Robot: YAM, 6 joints.
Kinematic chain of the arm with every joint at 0, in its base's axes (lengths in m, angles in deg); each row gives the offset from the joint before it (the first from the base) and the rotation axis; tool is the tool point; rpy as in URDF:
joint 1: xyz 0 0 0.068 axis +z
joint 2: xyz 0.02 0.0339 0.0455 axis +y
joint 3: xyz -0.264 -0.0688 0 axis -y
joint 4: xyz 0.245 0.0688 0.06 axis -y
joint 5: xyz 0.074 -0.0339 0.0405 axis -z
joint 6: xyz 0.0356 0 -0.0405 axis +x
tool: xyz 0 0 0 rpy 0 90 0
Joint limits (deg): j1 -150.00..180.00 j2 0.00..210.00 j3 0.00..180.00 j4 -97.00..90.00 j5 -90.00..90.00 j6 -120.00..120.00
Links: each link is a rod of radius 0.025 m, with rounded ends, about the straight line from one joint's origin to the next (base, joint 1, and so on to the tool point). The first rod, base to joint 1, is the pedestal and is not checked.
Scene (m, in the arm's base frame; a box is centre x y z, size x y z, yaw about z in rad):
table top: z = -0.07
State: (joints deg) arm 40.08 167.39 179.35 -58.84 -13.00 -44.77
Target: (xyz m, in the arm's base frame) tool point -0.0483 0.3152 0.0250
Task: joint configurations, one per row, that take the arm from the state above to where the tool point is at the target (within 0.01 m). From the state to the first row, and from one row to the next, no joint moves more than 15 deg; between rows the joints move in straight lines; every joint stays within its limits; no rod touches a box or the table.
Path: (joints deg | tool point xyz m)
1: 48.21 164.74 166.35 -64.29 -13.33 -44.77 | 0.3722 0.4288 0.1533
2: 56.35 162.09 153.35 -69.74 -13.66 -44.77 | 0.2945 0.4576 0.1104
3: 64.48 159.44 140.35 -75.19 -13.99 -44.77 | 0.2121 0.4642 0.0745
4: 72.62 156.79 127.35 -80.65 -14.32 -44.77 | 0.1315 0.4495 0.0475
5: 80.75 154.14 114.35 -86.10 -14.65 -44.77 | 0.0587 0.4166 0.0301
6: 88.89 151.48 101.35 -91.55 -14.98 -44.77 | -0.0020 0.3701 0.0228
7: 97.02 148.83 88.35 -97.00 -15.31 -44.77 | -0.0483 0.3152 0.0250

